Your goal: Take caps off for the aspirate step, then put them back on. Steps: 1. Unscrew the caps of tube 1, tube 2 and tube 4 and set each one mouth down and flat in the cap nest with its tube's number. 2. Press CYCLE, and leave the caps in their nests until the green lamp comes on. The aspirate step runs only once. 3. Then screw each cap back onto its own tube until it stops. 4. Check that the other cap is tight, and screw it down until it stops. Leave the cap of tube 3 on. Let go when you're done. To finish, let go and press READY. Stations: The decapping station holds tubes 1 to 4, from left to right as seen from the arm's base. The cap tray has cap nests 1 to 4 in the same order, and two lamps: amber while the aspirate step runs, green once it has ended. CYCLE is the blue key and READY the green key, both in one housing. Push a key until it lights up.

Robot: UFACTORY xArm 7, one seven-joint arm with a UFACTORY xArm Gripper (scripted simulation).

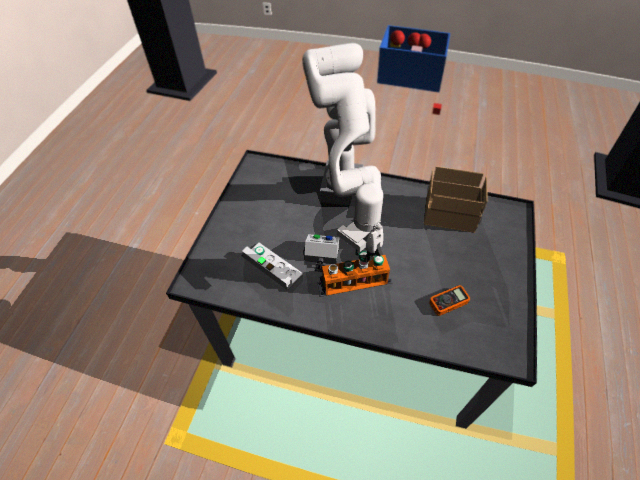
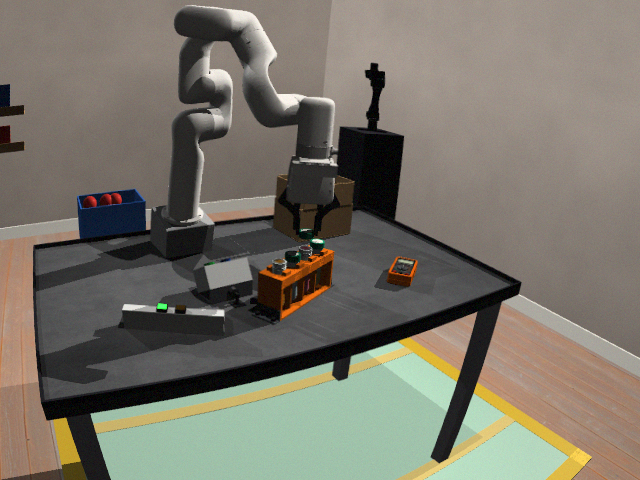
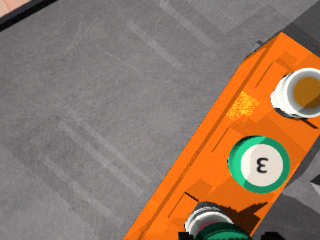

cardboard box: image 1; image 2; not seen in image 3 (out of frame)
same spot on cardboard box: [image 2: 337,222] = [image 1: 462,223]
